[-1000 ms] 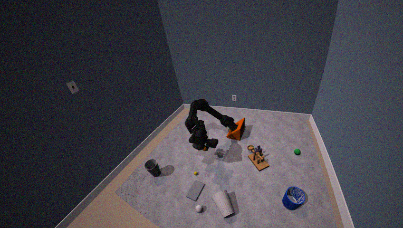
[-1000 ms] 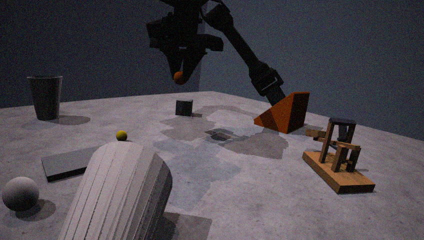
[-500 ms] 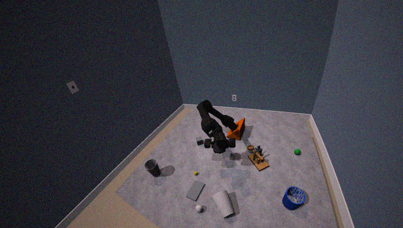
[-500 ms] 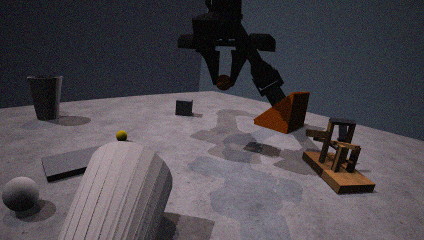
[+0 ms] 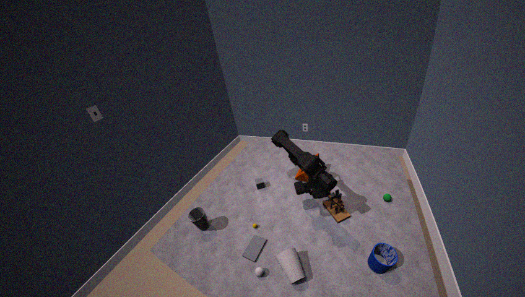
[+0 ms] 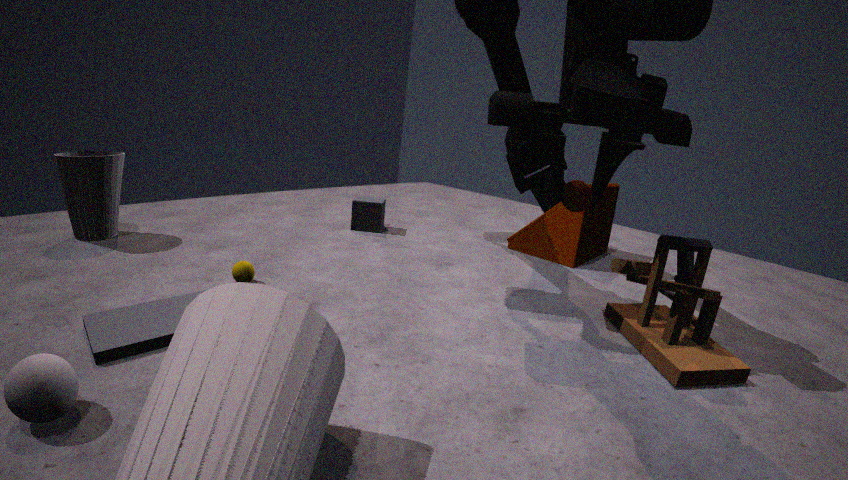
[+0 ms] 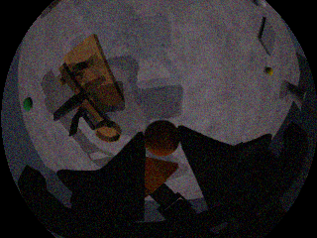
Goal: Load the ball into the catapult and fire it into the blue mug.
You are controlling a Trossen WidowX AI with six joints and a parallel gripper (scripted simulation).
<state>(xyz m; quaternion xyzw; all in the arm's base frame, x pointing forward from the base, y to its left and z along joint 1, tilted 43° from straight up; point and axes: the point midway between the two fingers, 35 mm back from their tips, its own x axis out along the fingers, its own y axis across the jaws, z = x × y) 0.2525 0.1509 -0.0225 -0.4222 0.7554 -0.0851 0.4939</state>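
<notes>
My gripper tip is 10 cm to the right of the wooden catapult, 7 cm above it and 6 cm past it. Round my gripper tip: grey cube (38 cm to the right, 10 cm below, 5 cm behind); then yellow ball (24 cm to the right, 23 cm ahead, 11 cm below); then orange ball (1 cm above).
</notes>
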